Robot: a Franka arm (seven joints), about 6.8 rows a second.
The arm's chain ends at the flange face. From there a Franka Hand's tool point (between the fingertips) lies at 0.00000 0.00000 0.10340 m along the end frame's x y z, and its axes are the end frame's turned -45 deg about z.
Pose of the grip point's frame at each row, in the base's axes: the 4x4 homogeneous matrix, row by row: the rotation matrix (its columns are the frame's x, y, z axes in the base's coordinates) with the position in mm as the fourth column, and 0 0 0 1 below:
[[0.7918 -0.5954 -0.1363 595.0], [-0.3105 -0.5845 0.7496 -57.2], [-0.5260 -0.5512 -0.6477 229.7], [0 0 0 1]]
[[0.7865 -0.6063 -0.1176 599.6], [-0.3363 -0.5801 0.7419 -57.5], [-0.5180 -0.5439 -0.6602 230.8], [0 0 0 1]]
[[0.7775 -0.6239 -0.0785 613.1], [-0.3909 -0.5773 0.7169 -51.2], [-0.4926 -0.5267 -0.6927 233.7], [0 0 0 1]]
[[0.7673 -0.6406 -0.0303 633.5], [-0.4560 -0.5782 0.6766 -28.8], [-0.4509 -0.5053 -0.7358 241.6], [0 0 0 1]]
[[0.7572 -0.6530 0.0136 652.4], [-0.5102 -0.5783 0.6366 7.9], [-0.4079 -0.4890 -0.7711 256.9], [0 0 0 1]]
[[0.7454 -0.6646 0.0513 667.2], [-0.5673 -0.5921 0.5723 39.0], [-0.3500 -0.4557 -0.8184 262.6], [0 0 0 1]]
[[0.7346 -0.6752 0.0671 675.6], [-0.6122 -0.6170 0.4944 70.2], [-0.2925 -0.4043 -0.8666 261.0], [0 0 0 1]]
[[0.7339 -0.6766 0.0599 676.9], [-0.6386 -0.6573 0.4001 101.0], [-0.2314 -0.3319 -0.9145 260.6], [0 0 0 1]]
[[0.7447 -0.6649 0.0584 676.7], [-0.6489 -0.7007 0.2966 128.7], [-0.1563 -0.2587 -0.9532 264.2], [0 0 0 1]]
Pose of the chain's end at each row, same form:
[[0.1389 -0.9809 -0.1363 609.1], [-0.6329 -0.1937 0.7496 -134.7], [-0.7617 -0.0178 -0.6477 296.7], [0 0 0 1]]
[[0.1274 -0.9849 -0.1176 611.8], [-0.6480 -0.1724 0.7419 -134.2], [-0.7509 -0.0183 -0.6602 299.1], [0 0 0 1]]
[[0.1086 -0.9909 -0.0785 621.2], [-0.6846 -0.1318 0.7169 -125.3], [-0.7208 -0.0241 -0.6927 305.3], [0 0 0 1]]
[[0.0896 -0.9955 -0.0303 636.6], [-0.7313 -0.0864 0.6766 -98.8], [-0.6761 -0.0385 -0.7358 317.7], [0 0 0 1]]
[[0.0737 -0.9972 0.0136 651.0], [-0.7697 -0.0482 0.6366 -57.9], [-0.6342 -0.0573 -0.7711 336.6], [0 0 0 1]]
[[0.0571 -0.9970 0.0513 661.9], [-0.8198 -0.0175 0.5723 -20.2], [-0.5697 -0.0747 -0.8184 347.2], [0 0 0 1]]
[[0.0420 -0.9969 0.0671 668.7], [-0.8692 -0.0034 0.4944 19.1], [-0.4927 -0.0791 -0.8666 350.6], [0 0 0 1]]
[[0.0405 -0.9974 0.0599 670.7], [-0.9163 -0.0132 0.4001 59.6], [-0.3983 -0.0711 -0.9145 355.2], [0 0 0 1]]
[[0.0564 -0.9967 0.0584 670.7], [-0.9543 -0.0366 0.2966 98.0], [-0.2934 -0.0724 -0.9532 362.8], [0 0 0 1]]

